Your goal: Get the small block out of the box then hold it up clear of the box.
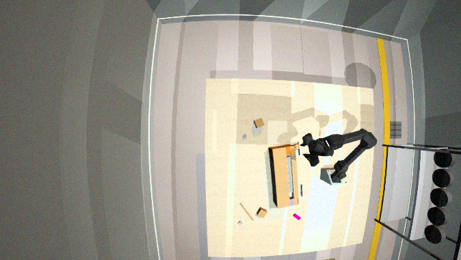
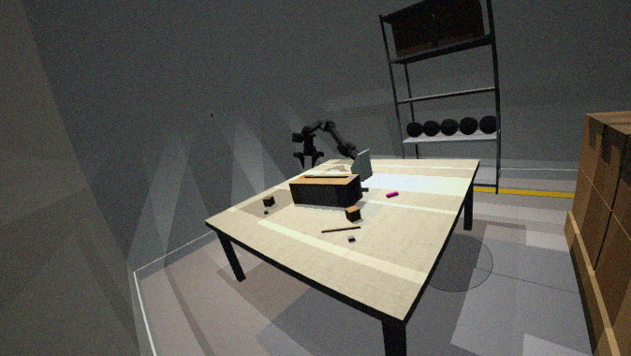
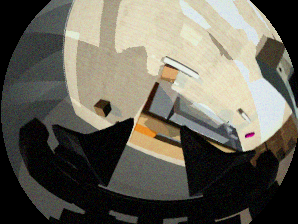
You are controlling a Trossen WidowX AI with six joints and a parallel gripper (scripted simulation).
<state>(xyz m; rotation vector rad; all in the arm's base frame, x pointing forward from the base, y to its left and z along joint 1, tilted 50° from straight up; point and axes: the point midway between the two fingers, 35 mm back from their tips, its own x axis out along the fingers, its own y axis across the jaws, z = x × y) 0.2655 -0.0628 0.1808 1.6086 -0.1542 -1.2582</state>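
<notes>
Now: the small tan block 2 cm behind my gripper tip, 1 cm to the right of it and 15 cm below it. Round my gripper tip: thin stick (26 cm ahead, 47 cm to the left, 16 cm below); tan box (2 cm ahead, 18 cm to the left, 10 cm below); magenta block (11 cm behind, 50 cm to the left, 16 cm below).
</notes>
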